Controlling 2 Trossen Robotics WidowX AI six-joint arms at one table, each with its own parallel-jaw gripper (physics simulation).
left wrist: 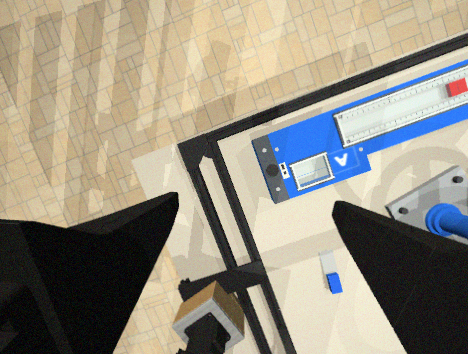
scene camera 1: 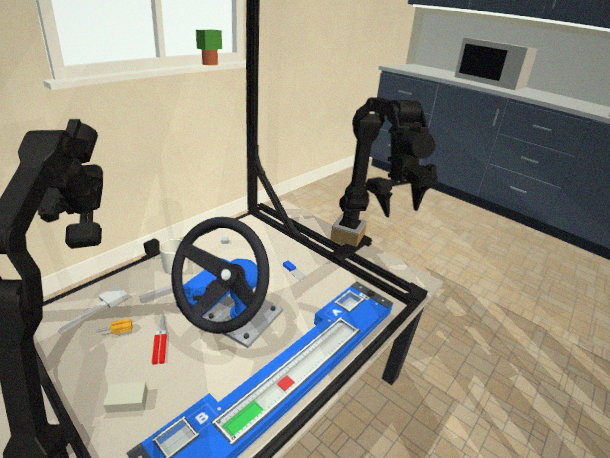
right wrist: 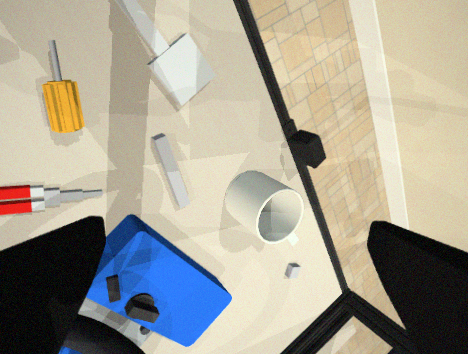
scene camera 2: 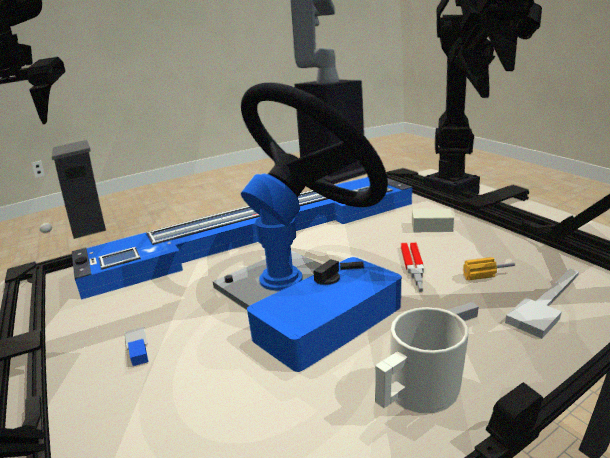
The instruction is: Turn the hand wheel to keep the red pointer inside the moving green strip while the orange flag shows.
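Pixels of known places: left gripper, between the fingertips: [left wrist: 255, 203] [scene camera 1: 401, 213] [scene camera 2: 20, 126]; right gripper, between the fingertips: [scene camera 1: 97, 224] [right wrist: 239, 231] [scene camera 2: 496, 85]; left arm's base, origin of its link: [left wrist: 207, 333] [scene camera 1: 349, 223]; right arm's base, origin of its link: [scene camera 2: 451, 176].
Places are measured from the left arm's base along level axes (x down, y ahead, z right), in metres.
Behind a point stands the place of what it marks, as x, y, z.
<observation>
The black hand wheel [scene camera 1: 263, 272] {-0.172, 0.571, 0.020} [scene camera 2: 365, 145] {-0.150, 0.549, 0.263} stands tilted on a blue post. The blue scale board [scene camera 1: 280, 361] {0.040, 0.608, -0.047} [scene camera 2: 215, 245] {0.064, 0.510, -0.061} [left wrist: 300, 135] {0.041, 0.362, -0.187} lies along the table edge. In scene camera 1 its green strip [scene camera 1: 242, 419] {0.041, 0.770, -0.047} is near the B end. The red pointer [scene camera 1: 285, 383] {0.041, 0.654, -0.084} [left wrist: 457, 87] {0.041, 0.633, -0.085} lies outside the strip, on the A side, with a gap between. No orange flag shows; window A [scene camera 1: 350, 300] {0.041, 0.334, -0.123} and window B [scene camera 1: 176, 436] {0.040, 0.862, 0.044} look pale. My left gripper [scene camera 1: 402, 212] {-0.217, 0.241, -0.194} [left wrist: 255, 203] {-0.217, 0.241, -0.194} is open, in the air away from the wheel. My right gripper [scene camera 2: 497, 83] {-0.224, 0.674, 0.392} [right wrist: 239, 231] {-0.224, 0.674, 0.392} is open and empty, raised, not touching the wheel.
A blue box [scene camera 2: 320, 310] [right wrist: 175, 290] sits by the wheel post, with a mug [scene camera 2: 430, 370] {0.018, 0.394, 0.453} [right wrist: 250, 200] {0.020, 0.467, 0.423} near it. Red pliers [scene camera 1: 159, 347] {0.070, 0.698, 0.241}, a yellow screwdriver [scene camera 1: 121, 326] {0.054, 0.708, 0.362}, a pale block [scene camera 1: 125, 396] {0.051, 0.846, 0.200} and a blue-and-clear piece [scene camera 1: 290, 266] {0.066, 0.252, 0.107} lie on the table. A black frame post [scene camera 1: 253, 100] {-0.376, 0.022, 0.390} rises behind.
</observation>
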